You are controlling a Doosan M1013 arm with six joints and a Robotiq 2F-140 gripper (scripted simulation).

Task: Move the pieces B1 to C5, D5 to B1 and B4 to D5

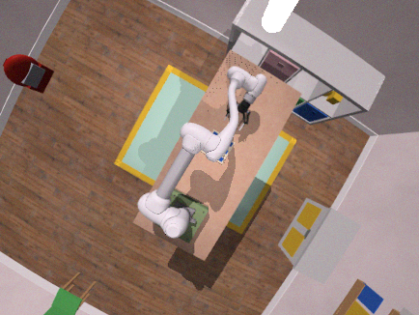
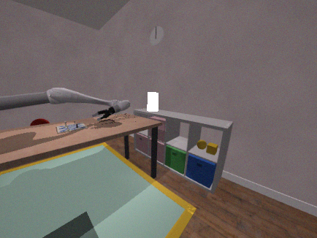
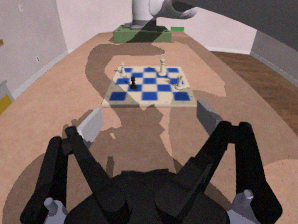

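The dark chess piece lies 180 mm behind my hand, 50 mm below it and 20 mm to the right of it. The rest, counted from my hand: chessboard (210 mm behind, 60 mm below, 30 mm to the left).
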